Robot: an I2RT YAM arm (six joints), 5 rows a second.
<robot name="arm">
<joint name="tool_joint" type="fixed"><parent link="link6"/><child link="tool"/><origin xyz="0 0 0" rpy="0 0 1.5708"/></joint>
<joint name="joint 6" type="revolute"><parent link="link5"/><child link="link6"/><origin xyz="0.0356 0 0.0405" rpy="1.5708 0 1.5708"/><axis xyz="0 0 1"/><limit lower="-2.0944" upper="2.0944"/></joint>
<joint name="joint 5" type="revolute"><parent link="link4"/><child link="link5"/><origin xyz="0.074 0.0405 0.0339" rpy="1.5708 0 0"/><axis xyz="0 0 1"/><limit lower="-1.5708" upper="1.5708"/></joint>
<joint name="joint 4" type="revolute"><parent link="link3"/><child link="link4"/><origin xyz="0.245 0.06 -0.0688"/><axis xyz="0 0 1"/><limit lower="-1.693" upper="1.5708"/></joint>
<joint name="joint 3" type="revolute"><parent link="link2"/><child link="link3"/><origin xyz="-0.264 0 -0.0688" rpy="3.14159 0 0"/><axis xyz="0 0 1"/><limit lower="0" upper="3.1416"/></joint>
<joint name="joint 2" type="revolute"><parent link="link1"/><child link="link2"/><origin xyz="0.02 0.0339 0.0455" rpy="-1.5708 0 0"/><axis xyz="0 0 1"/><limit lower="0" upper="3.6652"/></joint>
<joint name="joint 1" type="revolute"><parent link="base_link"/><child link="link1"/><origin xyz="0 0 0.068"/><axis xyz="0 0 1"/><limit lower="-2.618" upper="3.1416"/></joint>
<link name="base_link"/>
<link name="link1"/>
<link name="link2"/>
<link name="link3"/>
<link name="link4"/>
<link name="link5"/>
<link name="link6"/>
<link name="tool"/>
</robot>
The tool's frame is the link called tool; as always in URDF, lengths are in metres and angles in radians.
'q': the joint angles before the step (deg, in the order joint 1, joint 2, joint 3, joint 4, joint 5, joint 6). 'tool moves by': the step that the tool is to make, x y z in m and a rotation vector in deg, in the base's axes. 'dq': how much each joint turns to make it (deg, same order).
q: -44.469, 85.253, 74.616, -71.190, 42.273, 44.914
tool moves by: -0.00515, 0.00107, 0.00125, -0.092, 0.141, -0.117
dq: -0.618, -1.049, -0.698, 0.086, 0.090, -0.702
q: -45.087, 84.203, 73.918, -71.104, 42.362, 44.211
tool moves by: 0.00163, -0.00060, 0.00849, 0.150, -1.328, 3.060
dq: 0.000, -0.797, 1.135, 1.406, -1.576, -3.776
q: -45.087, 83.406, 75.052, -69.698, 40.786, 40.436
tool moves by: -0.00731, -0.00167, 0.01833, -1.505, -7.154, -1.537
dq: -1.845, -2.284, 2.027, 1.145, -4.043, 0.953
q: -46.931, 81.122, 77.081, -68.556, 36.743, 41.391
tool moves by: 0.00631, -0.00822, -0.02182, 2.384, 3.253, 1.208
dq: -0.177, 2.724, -2.360, 2.279, 0.343, -1.925
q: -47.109, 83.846, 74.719, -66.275, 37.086, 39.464
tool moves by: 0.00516, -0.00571, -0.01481, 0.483, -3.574, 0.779
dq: -0.352, 0.613, -2.825, 5.713, -3.149, -0.353
